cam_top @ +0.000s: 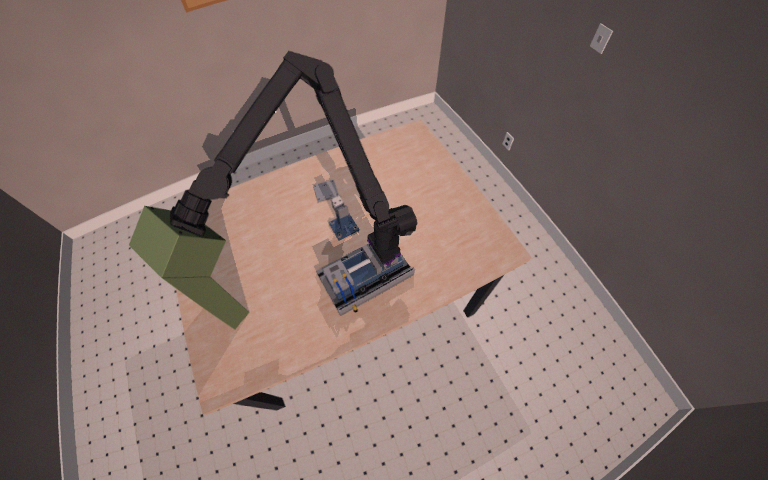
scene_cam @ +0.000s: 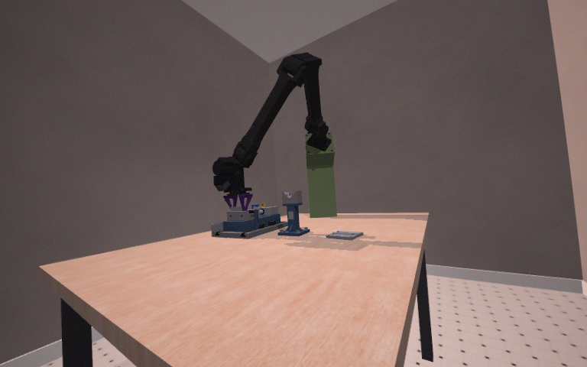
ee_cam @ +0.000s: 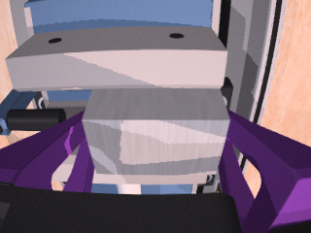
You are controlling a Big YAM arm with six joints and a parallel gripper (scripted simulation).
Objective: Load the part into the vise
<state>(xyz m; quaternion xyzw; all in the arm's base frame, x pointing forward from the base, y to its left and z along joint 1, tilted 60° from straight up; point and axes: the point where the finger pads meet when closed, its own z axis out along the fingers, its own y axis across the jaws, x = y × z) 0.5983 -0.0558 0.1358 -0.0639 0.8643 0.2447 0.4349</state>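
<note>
Now: the part 10 mm below my hand. Round my hand: fixed jaw 20 mm ahead, 30 mm to the left, 20 mm below; work stop rod 30 mm behind, 60 mm to the left, 10 mm below; moving jaw 40 mm behind, 20 mm below.
</note>
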